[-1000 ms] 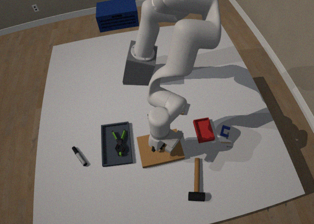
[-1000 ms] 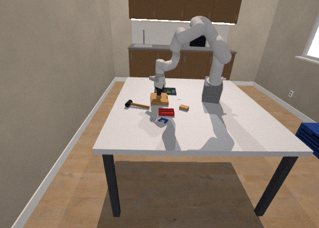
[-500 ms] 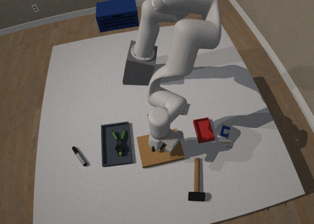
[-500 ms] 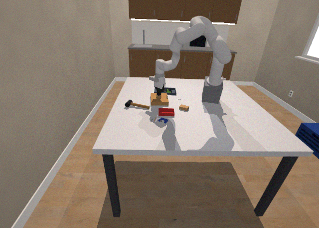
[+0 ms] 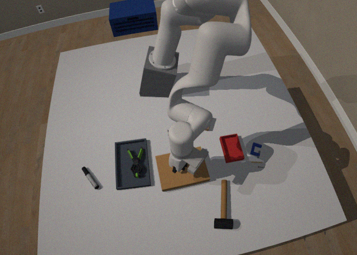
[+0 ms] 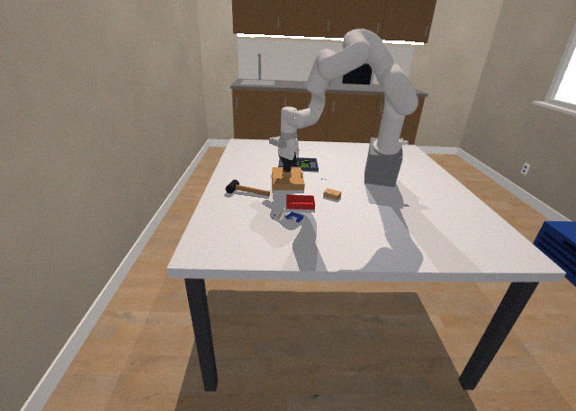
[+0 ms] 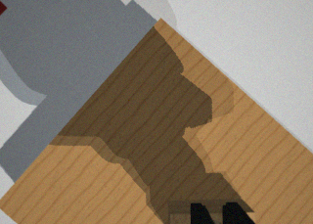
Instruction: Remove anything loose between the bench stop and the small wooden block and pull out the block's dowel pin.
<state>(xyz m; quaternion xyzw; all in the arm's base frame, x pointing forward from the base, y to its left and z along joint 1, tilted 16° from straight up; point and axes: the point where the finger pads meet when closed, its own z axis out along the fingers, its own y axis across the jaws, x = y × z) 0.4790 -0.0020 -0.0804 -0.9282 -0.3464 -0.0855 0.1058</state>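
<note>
Right now the dowel pin is 2 cm below my hand. From my hand the other things lie so: red box 4 cm behind, 23 cm to the left, 7 cm below; then grey tray 8 cm behind, 21 cm to the right, 7 cm below; then small wooden block 3 cm below.
</note>
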